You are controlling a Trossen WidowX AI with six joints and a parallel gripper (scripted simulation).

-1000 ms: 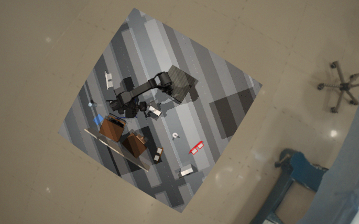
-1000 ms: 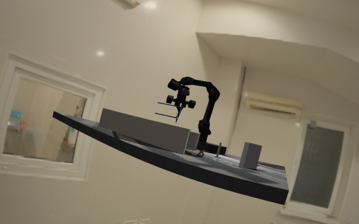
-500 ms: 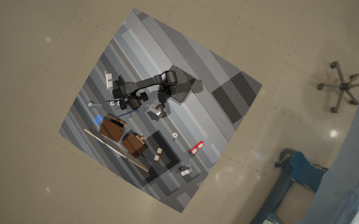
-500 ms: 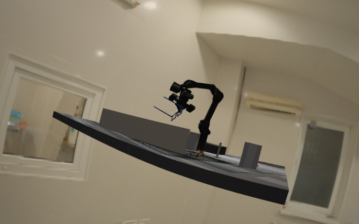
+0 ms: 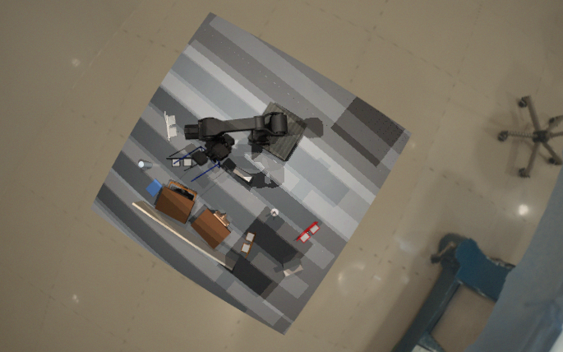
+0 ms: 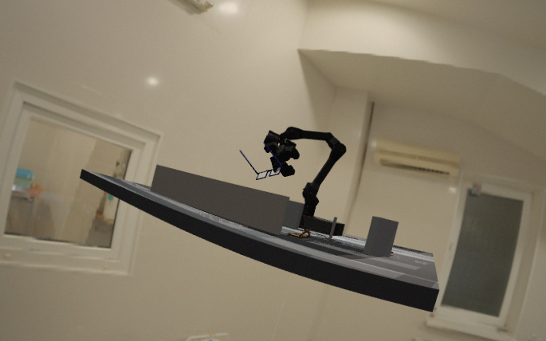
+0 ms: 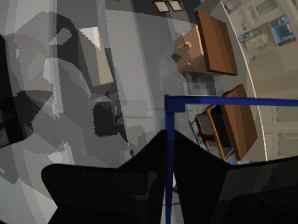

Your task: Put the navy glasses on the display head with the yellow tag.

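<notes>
Right now my gripper tip is 10 cm short of the small post, 34 cm to the right of it and 19 cm above it. From my gripper tip the other things lie so: pale bar 41 cm ahead, 1 cm to the right, 16 cm below; head 26 cm ahead, 11 cm to the right, 16 cm below; blue tag 29 cm ahead, 29 cm to the right, 21 cm below.
</notes>
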